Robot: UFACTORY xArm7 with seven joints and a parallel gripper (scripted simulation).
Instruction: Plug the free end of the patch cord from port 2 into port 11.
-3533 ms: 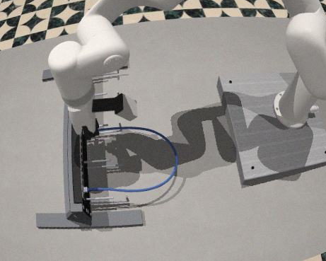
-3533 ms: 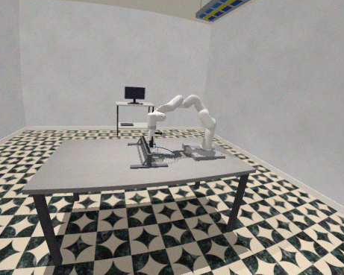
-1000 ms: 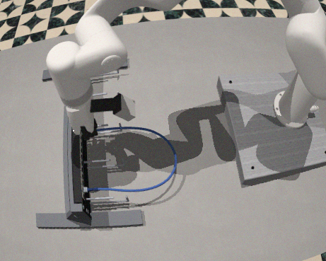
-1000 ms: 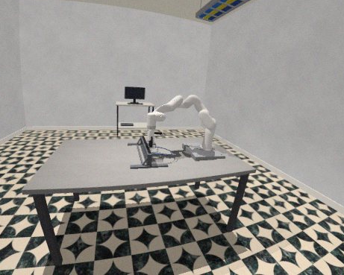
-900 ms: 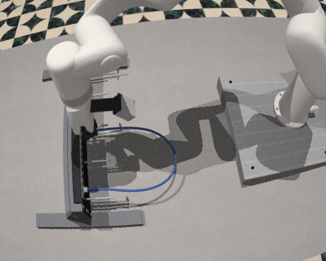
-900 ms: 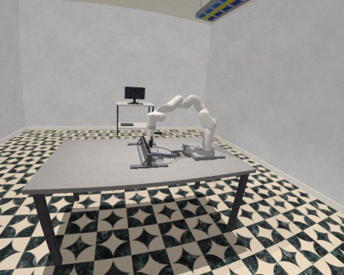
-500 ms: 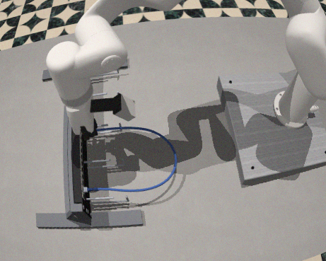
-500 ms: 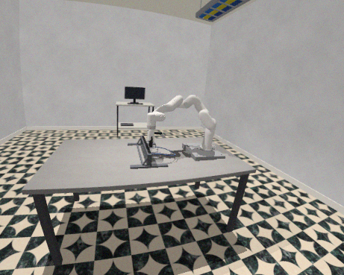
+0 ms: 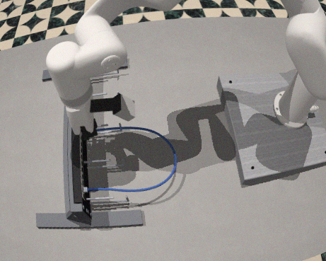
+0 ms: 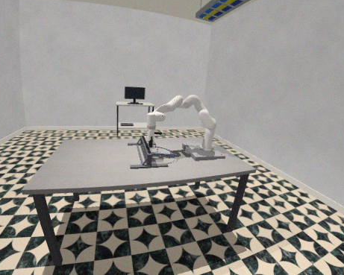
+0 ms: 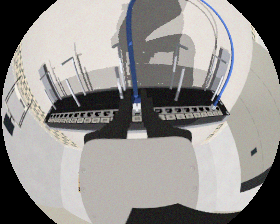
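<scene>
The free-end plug lies 2 cm ahead of my hand and 1 cm below it.
</scene>
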